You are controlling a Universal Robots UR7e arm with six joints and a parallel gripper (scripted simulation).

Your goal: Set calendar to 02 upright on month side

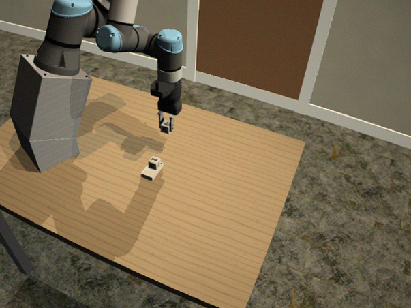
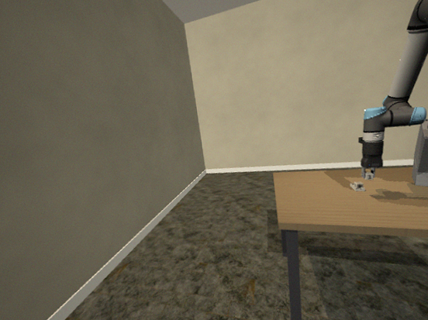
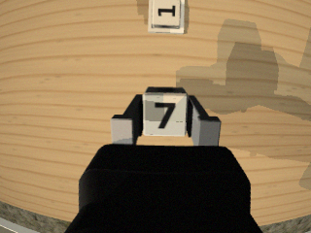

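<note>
My hand is 120 mm above the calendar tray, 110 mm to the left of it and 10 mm short of it. The rest, counted from my hand: digit cube (10 mm below).
</note>
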